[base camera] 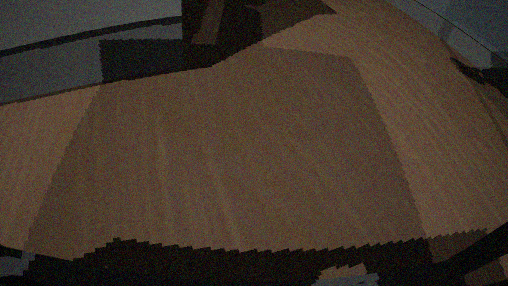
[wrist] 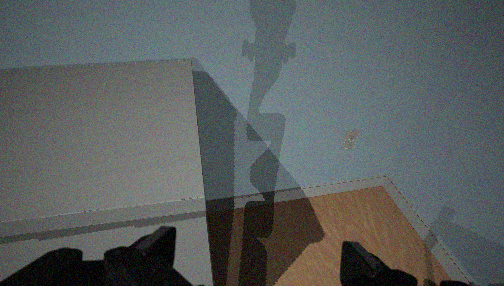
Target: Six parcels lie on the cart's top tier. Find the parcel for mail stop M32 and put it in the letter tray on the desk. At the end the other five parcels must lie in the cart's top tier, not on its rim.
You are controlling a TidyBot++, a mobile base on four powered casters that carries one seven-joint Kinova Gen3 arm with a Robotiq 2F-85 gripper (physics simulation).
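Frame: origin at the arm's base, x ahead, y left, z up, level; millimetres.
Where they show: gripper, between the fingertips: (wrist: 257, 252).
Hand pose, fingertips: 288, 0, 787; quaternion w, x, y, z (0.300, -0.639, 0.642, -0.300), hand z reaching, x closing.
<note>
After its pixels a point has its place, as x, y, z.
My gripper (wrist: 257, 252) @[288, 1, 787] is open, with its two black fingers wide apart at the bottom of the wrist view and nothing between them. The parcels, the cart, the letter tray and the desk cannot be made out in either view. A small dark shape (base camera: 477, 75) stands at the right edge of the base camera view; I cannot tell what it is.
A grey-topped cabinet (wrist: 100, 140) fills the left of the wrist view. Beside it are a blue wall (wrist: 400, 90) @[1469, -639, 275] with an outlet (wrist: 351, 139) @[1411, -463, 10], and wooden floor (wrist: 360, 215) @[1253, -585, -396] (base camera: 460, 165) @[371, -479, -397]. The robot's shadow falls on wall and floor.
</note>
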